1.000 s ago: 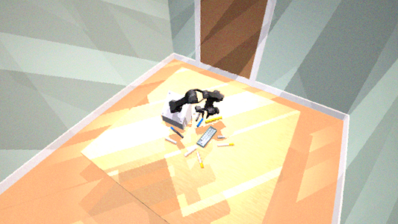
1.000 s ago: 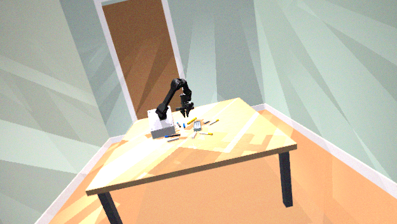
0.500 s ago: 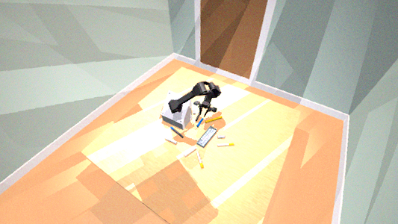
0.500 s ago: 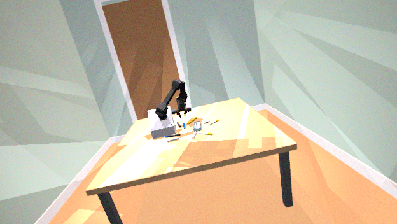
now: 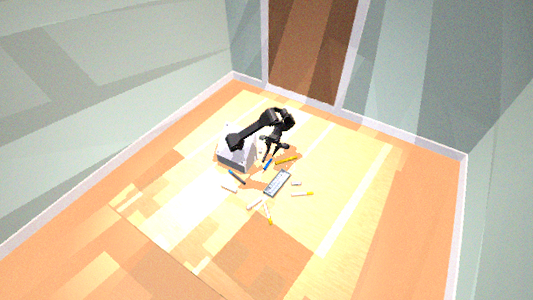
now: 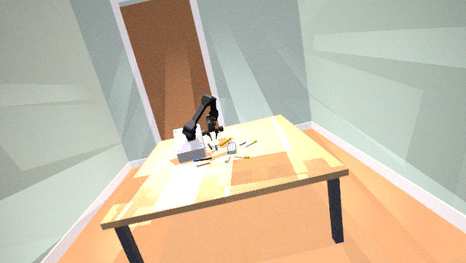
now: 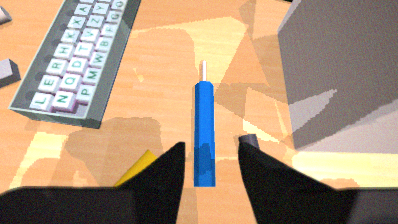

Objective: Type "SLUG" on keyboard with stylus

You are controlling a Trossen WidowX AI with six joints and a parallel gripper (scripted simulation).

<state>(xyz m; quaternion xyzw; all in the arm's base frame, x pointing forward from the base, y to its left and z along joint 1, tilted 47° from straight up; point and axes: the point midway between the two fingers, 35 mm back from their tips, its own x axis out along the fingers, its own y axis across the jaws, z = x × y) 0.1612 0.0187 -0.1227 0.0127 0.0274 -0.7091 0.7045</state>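
The blue stylus lies 60 mm to the right of my gripper tip and 60 mm below it. The rest, counted from my gripper tip: L key (140 mm ahead, 50 mm to the right, 50 mm below); then yellow pen (90 mm ahead, 60 mm to the left, 50 mm below); then flat grey block (210 mm ahead, 70 mm to the right, 60 mm below).
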